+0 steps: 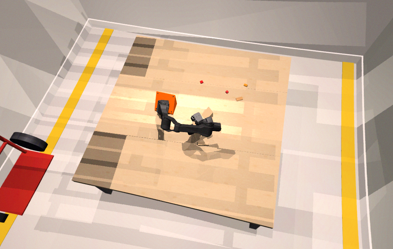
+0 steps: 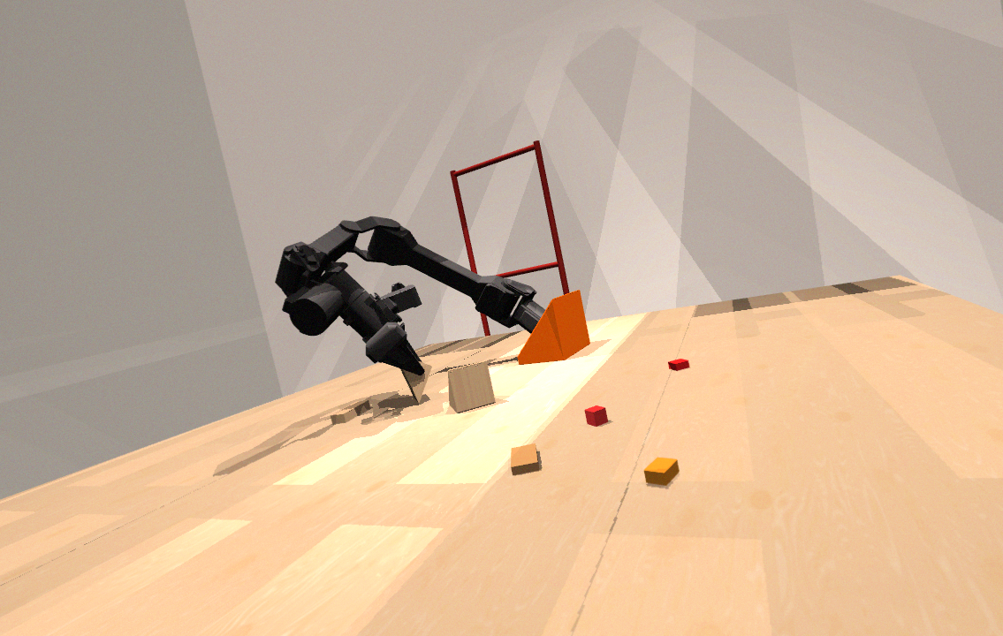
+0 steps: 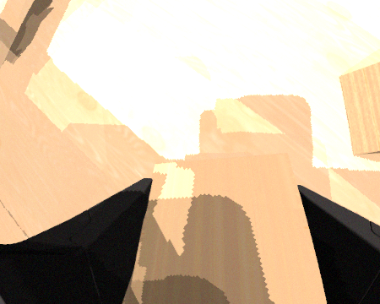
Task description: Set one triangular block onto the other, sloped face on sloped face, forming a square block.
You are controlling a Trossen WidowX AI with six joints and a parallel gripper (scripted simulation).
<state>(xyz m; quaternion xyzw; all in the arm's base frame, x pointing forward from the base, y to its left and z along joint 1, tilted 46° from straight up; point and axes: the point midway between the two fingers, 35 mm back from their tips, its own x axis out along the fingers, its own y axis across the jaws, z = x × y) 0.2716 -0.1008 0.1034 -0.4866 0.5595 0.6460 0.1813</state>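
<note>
Right now the thin flat wooden piece is 70 mm ahead of my gripper tip, 110 mm to the right of it and 40 mm below it. From my gripper tip the other things lie so: orange cube (300 mm ahead, 420 mm to the left, 50 mm below).
</note>
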